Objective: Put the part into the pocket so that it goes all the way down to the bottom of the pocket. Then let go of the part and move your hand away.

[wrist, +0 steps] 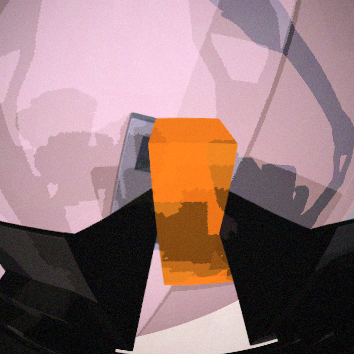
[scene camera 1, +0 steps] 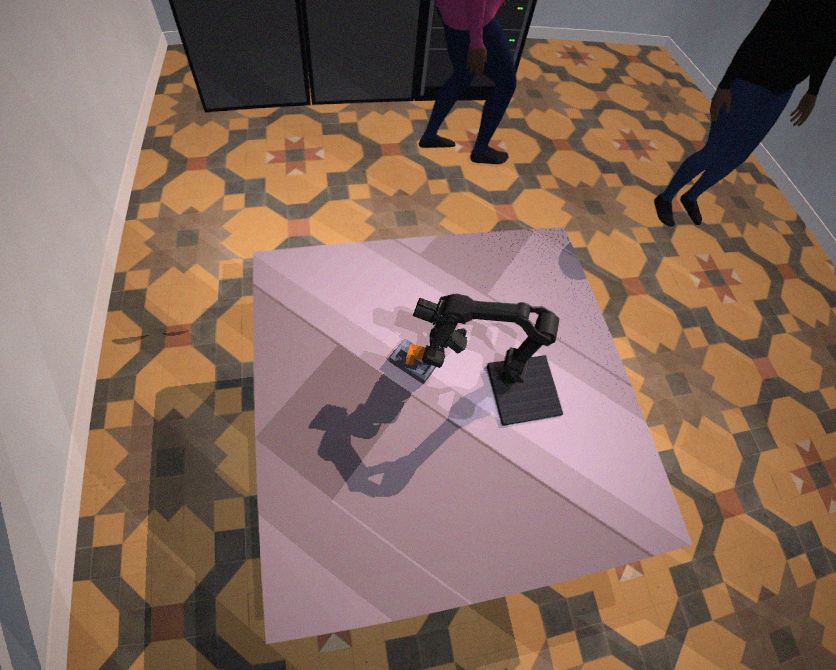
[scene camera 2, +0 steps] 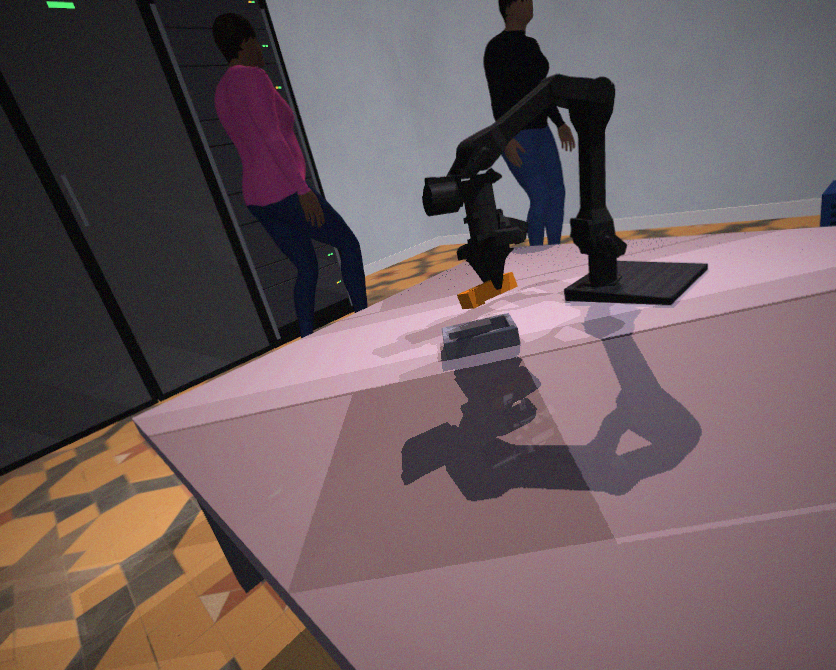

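Pixels of known places: gripper, between the fingertips: point(wrist: 186, 195) point(scene camera 2: 495, 289); arm's base, origin of its link: point(scene camera 1: 510, 375) point(scene camera 2: 603, 280).
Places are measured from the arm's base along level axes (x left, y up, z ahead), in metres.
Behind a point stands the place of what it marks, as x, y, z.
The orange part point(scene camera 1: 414, 353) @(-0.143, 0.095, 0.307) point(scene camera 2: 478, 293) @(-0.123, 0.092, 0.323) point(wrist: 187, 175) @(-0.117, 0.096, 0.231) is a block held between the fingers of my gripper point(scene camera 2: 497, 285) @(-0.126, 0.075, 0.255) point(wrist: 186, 195) @(-0.126, 0.075, 0.255), which is shut on it. In scene camera 2 the part hangs in the air above the grey block with the pocket point(scene camera 2: 481, 344) @(-0.134, -0.006, 0.329), with a visible gap between them, and its left end is tilted lower. In scene camera 1 the part covers some of the grey block point(scene camera 1: 423, 376) @(-0.090, 0.013, 0.287). In the wrist view the part hides most of the grey block point(wrist: 127, 170) @(-0.159, 0.012, 0.246); its left edge and a dark corner of the pocket show.
The pink table top point(scene camera 1: 446, 516) @(0.339, -0.023, 0.377) point(scene camera 2: 418, 558) @(0.022, -0.024, 0.767) carries the arm's black base plate point(scene camera 1: 528, 401) @(0.102, -0.007, -0.018) point(scene camera 2: 655, 279) @(0.101, -0.007, -0.009), to the right of the grey block. Shadows of the arm fall across the table. Two people point(scene camera 1: 481, 69) point(scene camera 2: 261, 139) and dark cabinets point(scene camera 1: 362, 52) stand beyond the table.
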